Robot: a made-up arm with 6 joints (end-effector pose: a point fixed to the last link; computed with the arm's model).
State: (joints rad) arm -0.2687 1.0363 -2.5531 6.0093 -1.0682 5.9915
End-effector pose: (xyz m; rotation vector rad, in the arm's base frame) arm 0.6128 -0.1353 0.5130 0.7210 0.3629 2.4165
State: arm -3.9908 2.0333 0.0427 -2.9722 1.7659 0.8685
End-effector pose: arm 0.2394 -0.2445 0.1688 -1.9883 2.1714 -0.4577
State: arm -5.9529 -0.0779 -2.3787 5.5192 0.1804 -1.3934
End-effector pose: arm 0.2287 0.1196 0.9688 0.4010 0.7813 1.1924
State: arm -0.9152 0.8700 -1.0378 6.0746 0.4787 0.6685
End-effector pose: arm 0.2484 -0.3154 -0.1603 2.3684 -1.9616 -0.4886
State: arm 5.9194 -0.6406 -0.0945 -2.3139 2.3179 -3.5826
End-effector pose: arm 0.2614 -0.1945 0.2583 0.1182 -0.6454 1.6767
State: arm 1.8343 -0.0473 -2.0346 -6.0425 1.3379 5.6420
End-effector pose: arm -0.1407 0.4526 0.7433 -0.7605 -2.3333 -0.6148
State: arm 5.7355 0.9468 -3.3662 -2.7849 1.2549 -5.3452
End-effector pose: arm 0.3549 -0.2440 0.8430 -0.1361 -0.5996 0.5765
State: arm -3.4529 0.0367 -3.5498 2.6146 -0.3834 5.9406
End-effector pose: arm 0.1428 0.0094 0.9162 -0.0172 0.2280 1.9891
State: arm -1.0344 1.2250 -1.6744 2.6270 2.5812 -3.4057
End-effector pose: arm 0.3360 -0.4555 0.0212 0.2420 0.2369 2.2796
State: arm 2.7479 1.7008 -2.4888 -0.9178 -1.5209 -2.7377
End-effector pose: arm -0.5608 0.1480 0.0382 1.4111 0.6855 -2.3365
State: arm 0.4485 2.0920 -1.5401 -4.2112 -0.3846 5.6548
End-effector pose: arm -0.0021 -0.1031 -0.3352 2.1159 -1.0167 -0.1971
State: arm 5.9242 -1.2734 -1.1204 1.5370 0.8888 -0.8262
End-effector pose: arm 0.1058 -0.0110 0.8152 -1.3248 -0.4488 -2.1092
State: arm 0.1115 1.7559 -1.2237 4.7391 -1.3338 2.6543
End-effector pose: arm 0.0893 0.1207 -0.2074 -1.5108 1.2972 1.2730
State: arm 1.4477 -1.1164 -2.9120 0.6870 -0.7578 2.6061
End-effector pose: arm -0.0036 -0.6466 0.5149 1.4127 -0.9888 1.4589
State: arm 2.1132 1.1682 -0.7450 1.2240 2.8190 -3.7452
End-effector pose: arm -0.1465 0.0592 -0.0578 -0.1709 -0.3969 0.3451
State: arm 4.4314 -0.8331 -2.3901 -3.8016 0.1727 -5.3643
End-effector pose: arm 0.0298 0.2296 0.9523 -0.2695 -0.0170 -1.5887
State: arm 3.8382 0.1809 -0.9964 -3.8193 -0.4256 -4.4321
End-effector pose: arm -0.3804 -0.2306 0.1344 2.6998 -0.8141 -0.6971
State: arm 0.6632 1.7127 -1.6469 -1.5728 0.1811 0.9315
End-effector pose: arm 0.1796 0.2116 -0.3624 2.3457 1.8027 -0.0939
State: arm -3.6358 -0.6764 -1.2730 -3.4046 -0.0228 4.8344
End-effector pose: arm -0.3161 0.1930 0.6570 -1.0321 -0.7129 0.8110
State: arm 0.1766 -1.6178 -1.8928 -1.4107 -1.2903 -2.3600
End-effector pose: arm -0.4767 0.0274 0.5927 -0.9765 -0.9939 -0.6144
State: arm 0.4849 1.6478 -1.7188 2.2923 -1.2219 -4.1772
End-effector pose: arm 0.2729 0.0462 -0.1963 0.9654 2.2564 -1.6064
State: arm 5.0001 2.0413 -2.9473 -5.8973 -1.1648 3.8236
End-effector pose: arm 0.1320 -0.6011 0.0293 1.1203 0.2568 -0.5869
